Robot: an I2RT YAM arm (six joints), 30 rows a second.
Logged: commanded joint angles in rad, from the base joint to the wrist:
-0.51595, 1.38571, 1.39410, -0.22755, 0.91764, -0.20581
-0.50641, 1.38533, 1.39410, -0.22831, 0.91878, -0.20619
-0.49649, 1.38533, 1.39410, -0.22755, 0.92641, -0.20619
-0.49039, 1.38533, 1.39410, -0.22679, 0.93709, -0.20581
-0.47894, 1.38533, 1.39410, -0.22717, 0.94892, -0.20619
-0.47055, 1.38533, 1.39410, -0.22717, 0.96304, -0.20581
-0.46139, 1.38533, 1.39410, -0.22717, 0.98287, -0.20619
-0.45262, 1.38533, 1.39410, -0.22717, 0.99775, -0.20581
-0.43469, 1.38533, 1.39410, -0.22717, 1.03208, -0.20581
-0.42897, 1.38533, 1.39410, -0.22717, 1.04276, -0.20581
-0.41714, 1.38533, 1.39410, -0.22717, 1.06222, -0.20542
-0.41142, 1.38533, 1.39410, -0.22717, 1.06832, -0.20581
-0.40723, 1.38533, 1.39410, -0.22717, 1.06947, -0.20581
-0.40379, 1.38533, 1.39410, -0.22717, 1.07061, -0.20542
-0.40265, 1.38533, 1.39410, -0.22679, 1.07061, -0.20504
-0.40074, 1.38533, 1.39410, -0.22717, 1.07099, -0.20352
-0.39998, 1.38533, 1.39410, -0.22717, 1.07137, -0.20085
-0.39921, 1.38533, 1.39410, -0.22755, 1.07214, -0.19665
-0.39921, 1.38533, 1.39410, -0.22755, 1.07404, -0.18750
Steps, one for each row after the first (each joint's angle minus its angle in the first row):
0.00954, -0.00038, 0.00000, -0.00076, 0.00114, -0.00038
0.01946, -0.00038, 0.00000, 0.00000, 0.00877, -0.00038
0.02556, -0.00038, 0.00000, 0.00076, 0.01945, 0.00000
0.03701, -0.00038, 0.00000, 0.00038, 0.03128, -0.00038
0.04540, -0.00038, 0.00000, 0.00038, 0.04540, 0.00000
0.05456, -0.00038, 0.00000, 0.00038, 0.06523, -0.00038
0.06333, -0.00038, 0.00000, 0.00038, 0.08011, 0.00000
0.08126, -0.00038, 0.00000, 0.00038, 0.11444, 0.00000
0.08698, -0.00038, 0.00000, 0.00038, 0.12512, 0.00000
0.09881, -0.00038, 0.00000, 0.00038, 0.14458, 0.00039
0.10453, -0.00038, 0.00000, 0.00038, 0.15068, 0.00000
0.10872, -0.00038, 0.00000, 0.00038, 0.15183, 0.00000
0.11216, -0.00038, 0.00000, 0.00038, 0.15297, 0.00039
0.11330, -0.00038, 0.00000, 0.00076, 0.15297, 0.00077
0.11521, -0.00038, 0.00000, 0.00038, 0.15335, 0.00229
0.11597, -0.00038, 0.00000, 0.00038, 0.15373, 0.00496
0.11674, -0.00038, 0.00000, 0.00000, 0.15450, 0.00916
0.11674, -0.00038, 0.00000, 0.00000, 0.15640, 0.01831

